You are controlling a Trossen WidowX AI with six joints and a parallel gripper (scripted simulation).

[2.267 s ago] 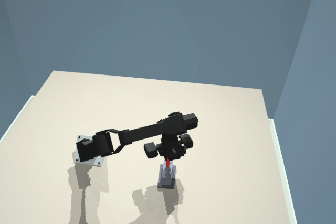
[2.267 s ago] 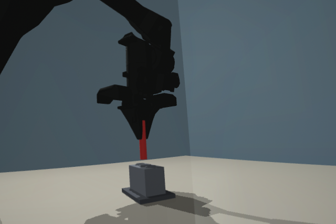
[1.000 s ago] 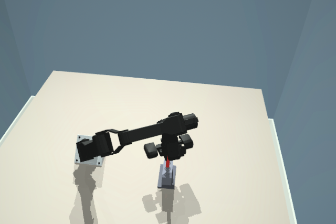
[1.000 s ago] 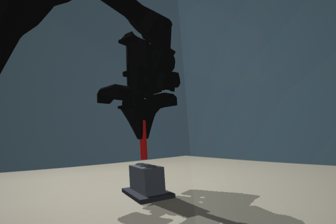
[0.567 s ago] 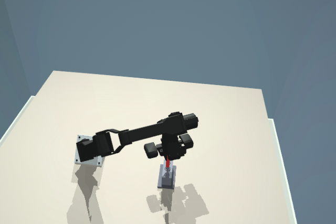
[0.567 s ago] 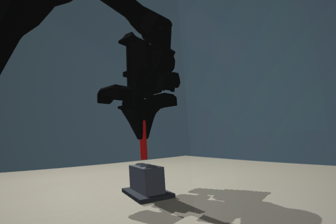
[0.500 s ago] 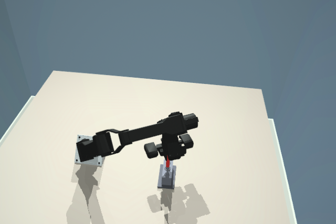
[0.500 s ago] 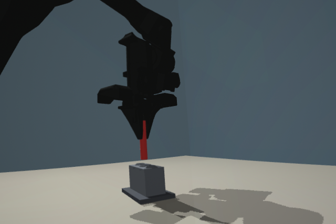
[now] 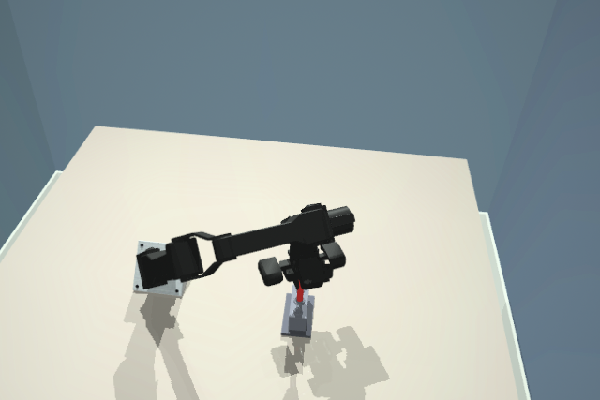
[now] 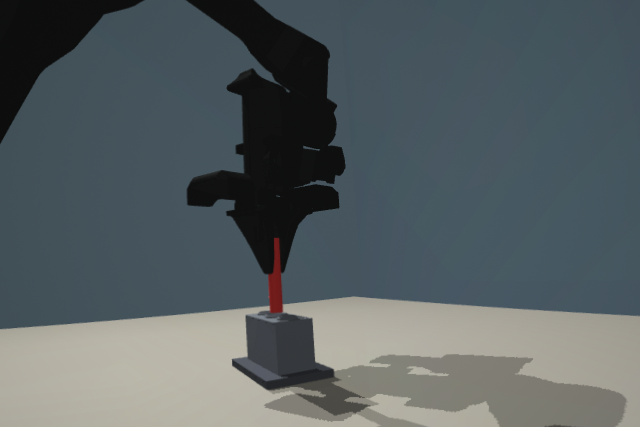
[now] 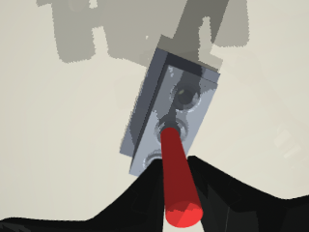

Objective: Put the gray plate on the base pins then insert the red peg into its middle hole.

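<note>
My gripper tip is now 6 cm above the gray plate. Round my gripper tip: dark base: 10 cm below; red peg: right at my gripper tip.
</note>
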